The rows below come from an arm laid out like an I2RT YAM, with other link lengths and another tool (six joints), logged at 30 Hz.
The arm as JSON. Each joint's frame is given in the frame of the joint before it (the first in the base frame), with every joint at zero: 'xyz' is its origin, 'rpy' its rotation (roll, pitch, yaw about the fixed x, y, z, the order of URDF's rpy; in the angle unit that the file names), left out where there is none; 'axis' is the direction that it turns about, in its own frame. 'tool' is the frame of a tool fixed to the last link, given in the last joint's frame.
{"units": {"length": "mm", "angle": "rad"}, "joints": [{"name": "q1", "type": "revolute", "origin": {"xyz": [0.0, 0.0, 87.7]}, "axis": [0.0, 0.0, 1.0]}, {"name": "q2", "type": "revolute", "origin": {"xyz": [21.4, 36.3, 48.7]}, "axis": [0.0, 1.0, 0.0]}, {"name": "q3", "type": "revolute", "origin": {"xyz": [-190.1, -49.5, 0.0]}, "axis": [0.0, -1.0, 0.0]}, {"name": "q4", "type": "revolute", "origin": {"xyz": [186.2, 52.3, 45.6]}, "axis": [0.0, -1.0, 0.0]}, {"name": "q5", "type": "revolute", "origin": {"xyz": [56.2, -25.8, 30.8]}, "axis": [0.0, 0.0, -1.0]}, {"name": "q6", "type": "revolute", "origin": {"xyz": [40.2, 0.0, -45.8]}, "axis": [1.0, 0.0, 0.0]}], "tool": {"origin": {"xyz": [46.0, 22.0, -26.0], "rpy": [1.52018, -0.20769, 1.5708]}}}
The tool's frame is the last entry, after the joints.
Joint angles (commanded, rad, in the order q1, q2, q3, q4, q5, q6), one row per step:
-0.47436 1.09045 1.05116 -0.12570 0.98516 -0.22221
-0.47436 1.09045 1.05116 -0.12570 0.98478 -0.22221
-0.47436 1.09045 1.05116 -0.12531 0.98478 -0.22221
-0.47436 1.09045 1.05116 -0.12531 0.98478 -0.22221
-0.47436 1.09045 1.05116 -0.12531 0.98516 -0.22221
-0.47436 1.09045 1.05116 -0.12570 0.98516 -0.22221
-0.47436 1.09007 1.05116 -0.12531 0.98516 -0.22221
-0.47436 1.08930 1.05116 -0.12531 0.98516 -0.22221
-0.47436 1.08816 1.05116 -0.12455 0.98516 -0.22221
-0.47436 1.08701 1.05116 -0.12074 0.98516 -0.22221
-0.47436 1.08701 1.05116 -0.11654 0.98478 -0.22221
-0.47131 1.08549 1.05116 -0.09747 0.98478 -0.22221
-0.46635 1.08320 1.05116 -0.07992 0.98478 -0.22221
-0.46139 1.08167 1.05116 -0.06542 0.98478 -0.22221
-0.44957 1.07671 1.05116 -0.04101 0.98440 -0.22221
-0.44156 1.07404 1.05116 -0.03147 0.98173 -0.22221
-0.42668 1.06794 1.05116 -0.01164 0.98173 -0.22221
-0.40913 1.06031 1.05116 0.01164 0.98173 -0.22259
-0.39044 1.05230 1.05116 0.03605 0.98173 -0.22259
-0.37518 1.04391 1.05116 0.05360 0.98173 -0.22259
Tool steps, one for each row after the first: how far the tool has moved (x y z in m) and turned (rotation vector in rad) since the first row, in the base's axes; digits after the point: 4 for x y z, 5 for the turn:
0.0000 0.0000 0.0000 0.00006 -0.00003 0.00037
0.0001 0.0000 0.0000 -0.00012 -0.00038 0.00037
0.0001 0.0000 0.0000 -0.00012 -0.00038 0.00037
0.0000 0.0000 0.0000 -0.00018 -0.00035 0.00000
0.0000 0.0000 0.0000 0.00000 0.00000 0.00000
0.0000 0.0000 0.0001 -0.00035 -0.00068 0.00000
-0.0001 0.0001 0.0003 -0.00070 -0.00137 0.00000
-0.0002 0.0001 0.0006 -0.00157 -0.00306 0.00000
-0.0002 0.0001 0.0013 -0.00384 -0.00747 0.00000
0.0001 0.0000 0.0017 -0.00570 -0.01124 0.00038
0.0014 0.0001 0.0041 -0.01507 -0.02957 0.00343
0.0028 0.0007 0.0065 -0.02399 -0.04730 0.00838
0.0040 0.0013 0.0085 -0.03110 -0.06166 0.01334
0.0063 0.0033 0.0123 -0.04379 -0.08815 0.02553
0.0078 0.0048 0.0139 -0.04858 -0.09941 0.03618
0.0099 0.0077 0.0175 -0.05918 -0.12310 0.05102
0.0122 0.0111 0.0218 -0.07142 -0.15118 0.06852
0.0145 0.0149 0.0264 -0.08365 -0.18128 0.08708
0.0158 0.0181 0.0302 -0.09301 -0.20556 0.10220

